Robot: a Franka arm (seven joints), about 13 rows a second.
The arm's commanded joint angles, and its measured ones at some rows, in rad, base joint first. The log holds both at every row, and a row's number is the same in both.
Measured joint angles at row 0:
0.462, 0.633, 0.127, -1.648, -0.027, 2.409, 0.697
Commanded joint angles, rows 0 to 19:
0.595, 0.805, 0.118, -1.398, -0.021, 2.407, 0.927
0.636, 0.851, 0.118, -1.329, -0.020, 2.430, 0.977
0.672, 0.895, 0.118, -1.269, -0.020, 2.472, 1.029
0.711, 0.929, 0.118, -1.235, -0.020, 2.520, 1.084
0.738, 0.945, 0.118, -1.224, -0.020, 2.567, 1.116
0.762, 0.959, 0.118, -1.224, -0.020, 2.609, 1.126
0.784, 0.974, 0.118, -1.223, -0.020, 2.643, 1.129
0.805, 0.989, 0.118, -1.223, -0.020, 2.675, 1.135
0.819, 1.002, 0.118, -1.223, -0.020, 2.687, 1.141
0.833, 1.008, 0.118, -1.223, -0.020, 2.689, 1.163
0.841, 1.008, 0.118, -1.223, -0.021, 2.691, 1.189
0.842, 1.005, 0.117, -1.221, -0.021, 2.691, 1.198
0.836, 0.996, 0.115, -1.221, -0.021, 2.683, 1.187
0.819, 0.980, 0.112, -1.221, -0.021, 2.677, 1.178
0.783, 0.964, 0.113, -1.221, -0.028, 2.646, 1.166
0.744, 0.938, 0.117, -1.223, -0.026, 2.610, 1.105
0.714, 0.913, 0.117, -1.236, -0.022, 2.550, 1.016
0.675, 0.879, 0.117, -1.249, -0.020, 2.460, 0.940
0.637, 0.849, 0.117, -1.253, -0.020, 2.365, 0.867
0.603, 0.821, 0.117, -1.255, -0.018, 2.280, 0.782
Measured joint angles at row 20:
0.657, 0.894, 0.102, -1.218, -0.027, 2.407, 0.909
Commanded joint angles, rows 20 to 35:
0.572, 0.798, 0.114, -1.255, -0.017, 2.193, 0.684
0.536, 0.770, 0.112, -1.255, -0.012, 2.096, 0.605
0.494, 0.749, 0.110, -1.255, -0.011, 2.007, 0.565
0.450, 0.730, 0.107, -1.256, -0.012, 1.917, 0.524
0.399, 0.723, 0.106, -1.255, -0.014, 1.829, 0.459
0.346, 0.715, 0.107, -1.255, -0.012, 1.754, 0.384
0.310, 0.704, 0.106, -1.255, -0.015, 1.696, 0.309
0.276, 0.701, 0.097, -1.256, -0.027, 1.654, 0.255
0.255, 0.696, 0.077, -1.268, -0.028, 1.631, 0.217
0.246, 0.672, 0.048, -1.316, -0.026, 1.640, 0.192
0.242, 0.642, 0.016, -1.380, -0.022, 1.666, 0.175
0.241, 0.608, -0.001, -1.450, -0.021, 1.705, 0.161
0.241, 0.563, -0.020, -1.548, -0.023, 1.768, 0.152
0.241, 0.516, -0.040, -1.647, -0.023, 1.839, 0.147
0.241, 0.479, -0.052, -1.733, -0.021, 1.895, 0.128
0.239, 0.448, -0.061, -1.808, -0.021, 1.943, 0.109
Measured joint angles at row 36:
0.232, 0.579, -0.040, -1.587, -0.027, 1.840, 0.145
